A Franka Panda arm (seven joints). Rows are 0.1 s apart.
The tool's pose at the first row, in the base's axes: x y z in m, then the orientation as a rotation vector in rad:
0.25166, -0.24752, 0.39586, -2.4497, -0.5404, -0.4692
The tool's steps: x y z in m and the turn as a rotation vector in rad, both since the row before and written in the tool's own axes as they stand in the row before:
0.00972, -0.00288, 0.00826, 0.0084, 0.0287, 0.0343
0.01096, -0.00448, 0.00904, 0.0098, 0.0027, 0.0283
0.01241, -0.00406, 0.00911, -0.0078, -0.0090, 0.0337
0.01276, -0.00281, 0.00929, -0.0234, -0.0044, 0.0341
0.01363, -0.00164, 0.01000, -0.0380, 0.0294, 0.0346
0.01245, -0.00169, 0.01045, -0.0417, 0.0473, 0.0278
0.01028, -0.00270, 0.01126, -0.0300, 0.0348, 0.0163
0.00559, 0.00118, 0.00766, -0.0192, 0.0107, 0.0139
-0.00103, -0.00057, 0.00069, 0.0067, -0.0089, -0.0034
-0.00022, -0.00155, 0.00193, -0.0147, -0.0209, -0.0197
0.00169, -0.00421, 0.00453, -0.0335, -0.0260, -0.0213
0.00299, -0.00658, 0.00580, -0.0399, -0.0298, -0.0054
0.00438, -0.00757, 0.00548, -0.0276, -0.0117, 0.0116
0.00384, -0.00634, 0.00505, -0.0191, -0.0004, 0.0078
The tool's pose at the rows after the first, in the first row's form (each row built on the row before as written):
0.26031, -0.23774, 0.39512, -2.4365, -0.4867, -0.4863
0.26984, -0.22629, 0.39538, -2.4297, -0.4518, -0.4742
0.28105, -0.21500, 0.39602, -2.4439, -0.4129, -0.4516
0.29338, -0.20476, 0.39569, -2.4711, -0.3692, -0.4390
0.30740, -0.19530, 0.39416, -2.5011, -0.3083, -0.4715
0.32097, -0.18650, 0.39181, -2.5271, -0.2473, -0.5301
0.33313, -0.17745, 0.38865, -2.5443, -0.2072, -0.5749
0.34120, -0.17429, 0.38462, -2.5586, -0.1809, -0.5877
0.34040, -0.17347, 0.38388, -2.5553, -0.1900, -0.5761
0.34053, -0.17116, 0.38298, -2.5772, -0.2192, -0.5604
0.34257, -0.16518, 0.38191, -2.6186, -0.2484, -0.5429
0.34550, -0.15644, 0.38098, -2.6670, -0.2567, -0.5160
0.34933, -0.14686, 0.38076, -2.6974, -0.2390, -0.5040
0.35297, -0.13870, 0.38001, -2.7159, -0.2248, -0.5059

